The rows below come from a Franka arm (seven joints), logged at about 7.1 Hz.
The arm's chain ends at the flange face. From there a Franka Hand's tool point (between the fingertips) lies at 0.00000 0.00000 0.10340 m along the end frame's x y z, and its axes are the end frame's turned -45 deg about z.
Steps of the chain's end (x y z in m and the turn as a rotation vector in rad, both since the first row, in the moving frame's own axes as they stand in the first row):
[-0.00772, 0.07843, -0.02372, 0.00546, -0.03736, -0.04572]
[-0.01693, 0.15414, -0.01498, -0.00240, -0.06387, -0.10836]
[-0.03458, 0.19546, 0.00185, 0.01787, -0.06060, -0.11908]
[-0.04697, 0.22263, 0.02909, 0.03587, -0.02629, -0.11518]
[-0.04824, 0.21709, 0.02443, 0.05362, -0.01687, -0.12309]
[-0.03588, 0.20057, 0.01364, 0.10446, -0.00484, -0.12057]
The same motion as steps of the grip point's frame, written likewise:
[-0.06332, 0.04692, -0.02379, 0.03028, -0.02256, -0.04572]
[-0.12604, 0.09280, -0.01519, 0.04347, -0.04686, -0.10836]
[-0.16612, 0.10823, 0.00164, 0.05549, -0.03021, -0.11908]
[-0.19020, 0.11964, 0.02899, 0.04395, 0.00677, -0.11518]
[-0.18525, 0.11409, 0.02427, 0.04984, 0.02599, -0.12309]
[-0.16042, 0.10806, 0.01308, 0.07729, 0.07044, -0.12057]

